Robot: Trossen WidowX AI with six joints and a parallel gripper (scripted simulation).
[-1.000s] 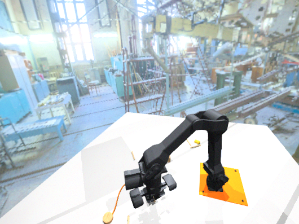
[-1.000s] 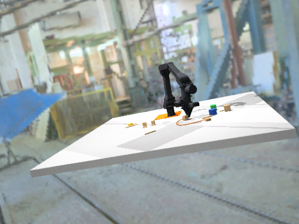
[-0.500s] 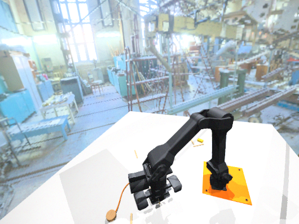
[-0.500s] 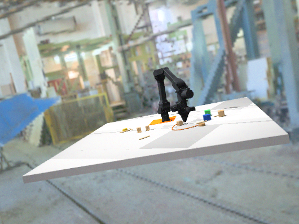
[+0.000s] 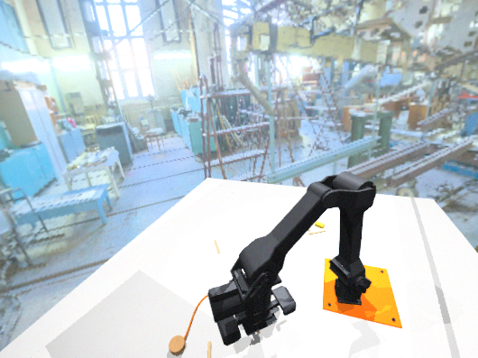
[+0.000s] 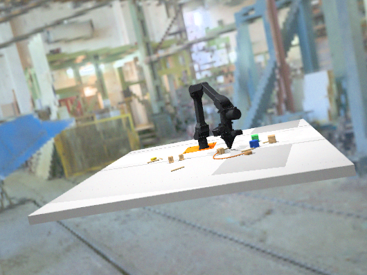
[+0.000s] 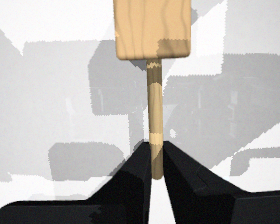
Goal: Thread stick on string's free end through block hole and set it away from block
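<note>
Right now the blue cube is 13 cm to the left of my gripper tip, 5 cm ahead of it and 1 cm above it. Also, from my gripper tip: green cube (16 cm to the left, 10 cm behind, 1 cm above); round wooden button (19 cm ahead, 8 cm to the left); thin wooden stick (3 cm to the right, 2 cm ahead, 1 cm above).
</note>
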